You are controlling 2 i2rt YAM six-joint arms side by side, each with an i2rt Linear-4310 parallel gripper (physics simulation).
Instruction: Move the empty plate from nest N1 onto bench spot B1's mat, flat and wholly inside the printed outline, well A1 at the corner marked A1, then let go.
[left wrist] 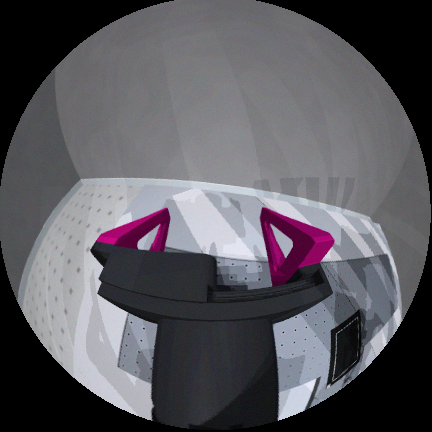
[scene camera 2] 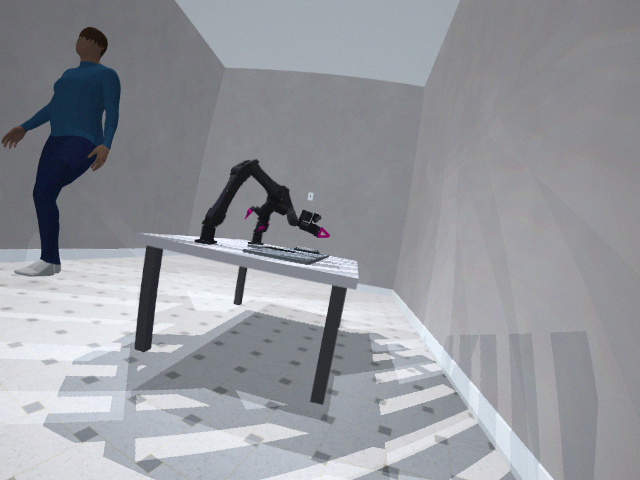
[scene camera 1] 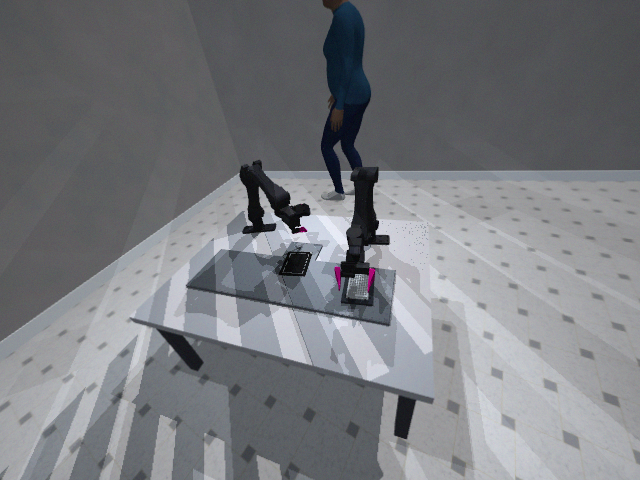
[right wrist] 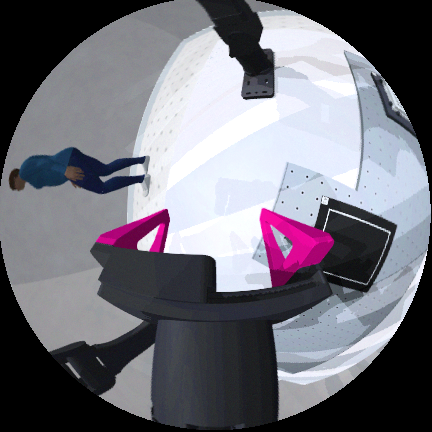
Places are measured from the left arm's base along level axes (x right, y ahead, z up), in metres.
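Where they show: left gripper, fingertip midpoint: (left wrist: 214,212) (scene camera 2: 329,236) (scene camera 1: 353,291); right gripper, fingertip midpoint: (scene camera 2: 250,225) (scene camera 1: 305,222) (right wrist: 214,213); left arm's base, origin of the base link: (right wrist: 259,70); right arm's base, origin of the base link: (scene camera 2: 206,242) (scene camera 1: 259,229).
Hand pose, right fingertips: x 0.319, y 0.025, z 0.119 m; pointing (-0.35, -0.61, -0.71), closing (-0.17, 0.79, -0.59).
Observation:
Things, the pixels of their top centre, and the offset from my right fingertips. "*": a spot on its surface instead. Level surfaces: height alone.
- dark nest, middle of its top: (scene camera 1: 358,285) dx -0.294, dy +0.328, dz -0.084 m
- black mat, its level: dz -0.104 m
- small white tag, surface spot: (right wrist: 325,200) * dx -0.041, dy +0.115, dz -0.104 m
- grey perforated board, its level: dz -0.106 m
- smaller perforated piece, surface spot: (right wrist: 295,187) (scene camera 1: 314,247) * dx -0.046, dy +0.064, dz -0.106 m
The pale, gridded plate (scene camera 1: 357,290) (right wrist: 398,106) sits in the dark nest (scene camera 1: 356,302) (right wrist: 384,96) at the right of the board in scene camera 1. The black mat (scene camera 1: 295,263) (left wrist: 345,350) (right wrist: 354,242) has a white printed outline and a small white tag (right wrist: 325,200) at one corner; the tag's writing is too small to read. My left gripper (scene camera 1: 355,290) (scene camera 2: 324,233) (left wrist: 214,212) is open and empty above the plate, apart from it. In the left wrist view the gripper's body hides the plate. My right gripper (scene camera 2: 255,220) (right wrist: 214,213) is open and empty, raised behind the mat.
The grey perforated board (scene camera 1: 232,279) (right wrist: 372,150) lies across the table (scene camera 1: 258,330) (scene camera 2: 248,262), and a smaller perforated piece (scene camera 1: 314,249) (right wrist: 295,187) extends behind the mat. A person (scene camera 1: 347,56) (scene camera 2: 80,113) (right wrist: 50,167) stands on the floor beyond the table.

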